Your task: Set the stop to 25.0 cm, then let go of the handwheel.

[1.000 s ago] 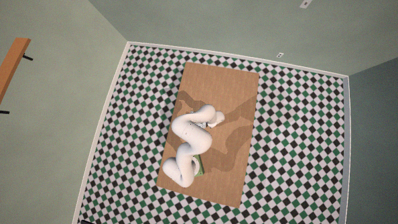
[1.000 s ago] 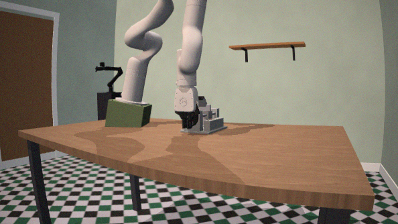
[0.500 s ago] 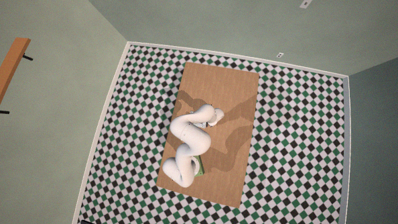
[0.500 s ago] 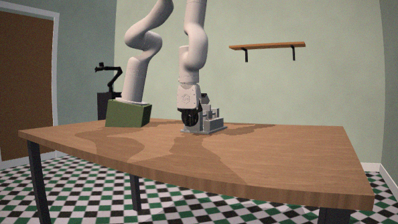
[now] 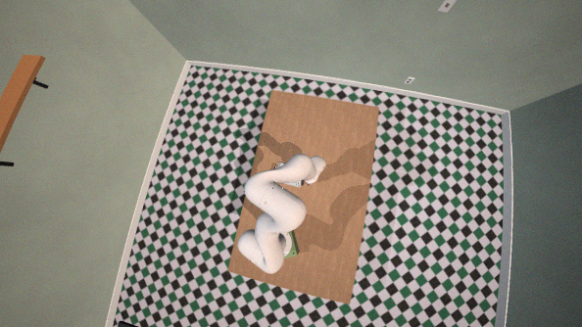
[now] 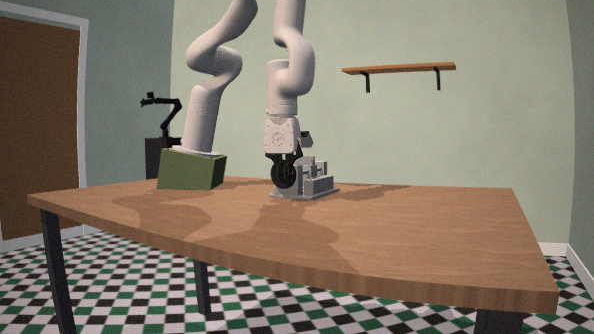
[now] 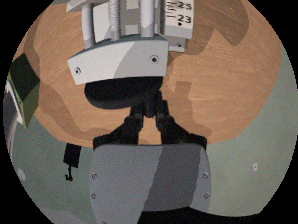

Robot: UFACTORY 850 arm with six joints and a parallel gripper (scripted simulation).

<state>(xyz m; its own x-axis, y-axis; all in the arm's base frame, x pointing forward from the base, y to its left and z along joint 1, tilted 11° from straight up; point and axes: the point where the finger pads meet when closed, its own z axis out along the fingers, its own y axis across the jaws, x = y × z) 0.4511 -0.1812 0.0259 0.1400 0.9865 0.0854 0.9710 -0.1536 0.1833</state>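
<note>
The handwheel is 2 cm to the left of my hand and 1 cm below it.
</note>
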